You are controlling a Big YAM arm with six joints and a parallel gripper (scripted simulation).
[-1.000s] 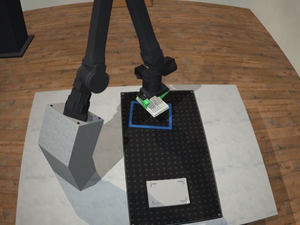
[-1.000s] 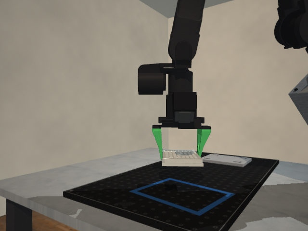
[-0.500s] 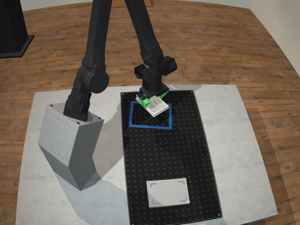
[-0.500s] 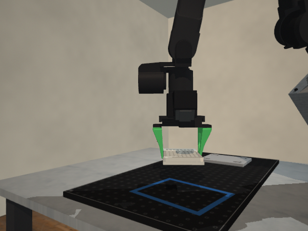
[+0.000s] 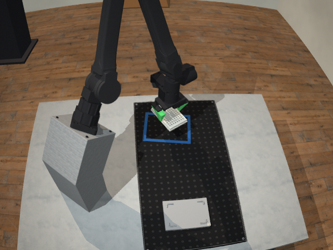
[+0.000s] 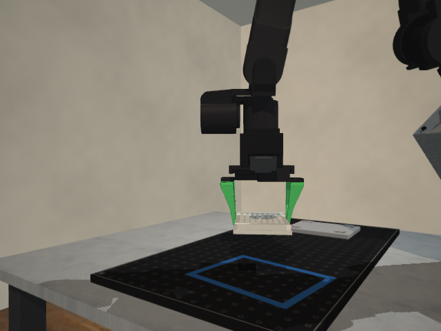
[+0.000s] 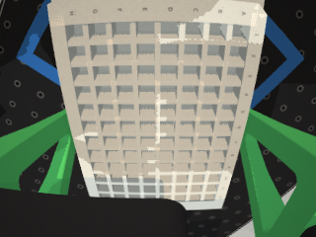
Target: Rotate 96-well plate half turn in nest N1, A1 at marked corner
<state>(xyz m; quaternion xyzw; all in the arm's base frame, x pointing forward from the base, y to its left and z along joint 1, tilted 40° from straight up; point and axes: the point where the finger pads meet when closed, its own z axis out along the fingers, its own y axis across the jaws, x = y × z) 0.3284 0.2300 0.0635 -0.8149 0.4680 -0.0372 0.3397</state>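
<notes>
The grey plate nest N1 is 70 mm ahead of my hand, 390 mm to the right of it and 80 mm below it. Also, from my hand: A1 mark: 150 mm ahead, 440 mm to the right, 80 mm below; white 96-well plate: right at my hand.
</notes>
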